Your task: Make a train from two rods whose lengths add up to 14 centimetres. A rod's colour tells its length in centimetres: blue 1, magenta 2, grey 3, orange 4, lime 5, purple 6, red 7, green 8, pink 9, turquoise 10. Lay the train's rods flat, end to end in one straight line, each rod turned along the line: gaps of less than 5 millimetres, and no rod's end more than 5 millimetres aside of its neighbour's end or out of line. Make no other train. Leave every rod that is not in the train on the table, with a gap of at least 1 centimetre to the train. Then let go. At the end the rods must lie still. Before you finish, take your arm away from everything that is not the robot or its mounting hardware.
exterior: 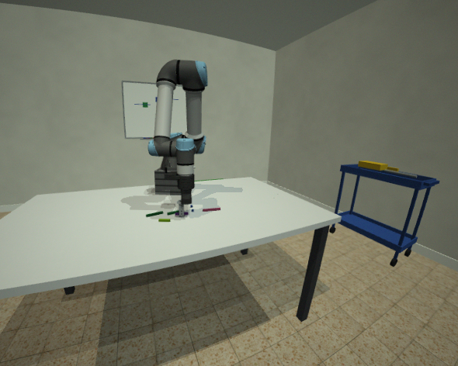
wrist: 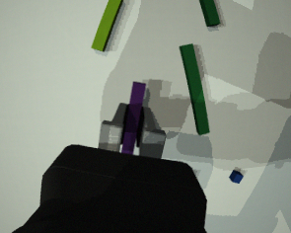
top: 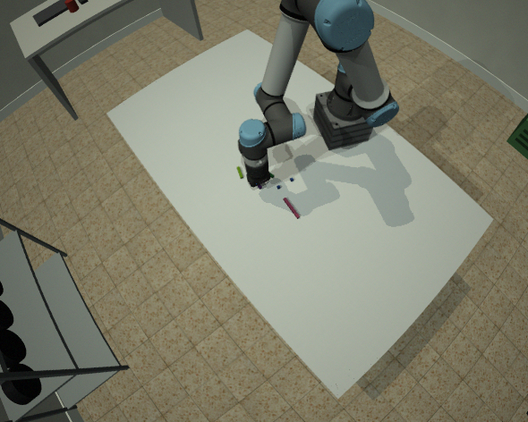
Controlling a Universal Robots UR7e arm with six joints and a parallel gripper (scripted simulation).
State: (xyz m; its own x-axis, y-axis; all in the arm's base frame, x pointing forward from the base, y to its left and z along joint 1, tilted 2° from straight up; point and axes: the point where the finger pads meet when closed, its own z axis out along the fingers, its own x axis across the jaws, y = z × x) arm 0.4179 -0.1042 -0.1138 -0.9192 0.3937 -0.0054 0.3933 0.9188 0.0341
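Now: the purple rod 1 cm below my hand. Round my hand: green rod (6 cm behind, 3 cm below, 1 cm to the right); then lime rod (8 cm to the right, 3 cm below); then pink rod (16 cm to the left, 3 cm below).
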